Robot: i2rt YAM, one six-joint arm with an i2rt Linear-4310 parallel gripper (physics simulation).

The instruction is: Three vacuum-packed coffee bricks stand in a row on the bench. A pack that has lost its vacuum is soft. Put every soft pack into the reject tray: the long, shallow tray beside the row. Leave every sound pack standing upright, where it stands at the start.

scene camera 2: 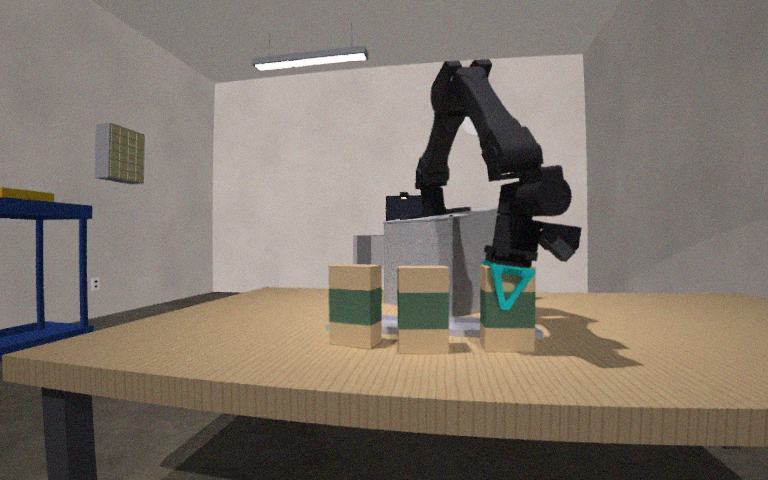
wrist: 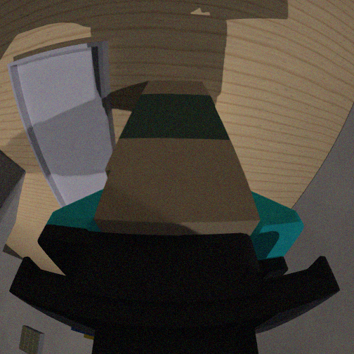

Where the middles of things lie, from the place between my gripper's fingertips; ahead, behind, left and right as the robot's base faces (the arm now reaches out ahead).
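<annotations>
Reject tray (wrist: 61, 90): my gripper 8 cm above it, 10 cm to the left of it, 14 cm past it.
</annotations>
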